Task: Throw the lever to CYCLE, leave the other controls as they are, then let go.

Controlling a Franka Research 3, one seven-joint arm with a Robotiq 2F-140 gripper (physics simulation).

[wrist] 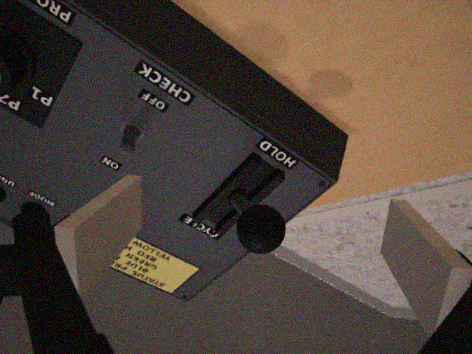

Note:
The picture shows: my gripper and a lever.

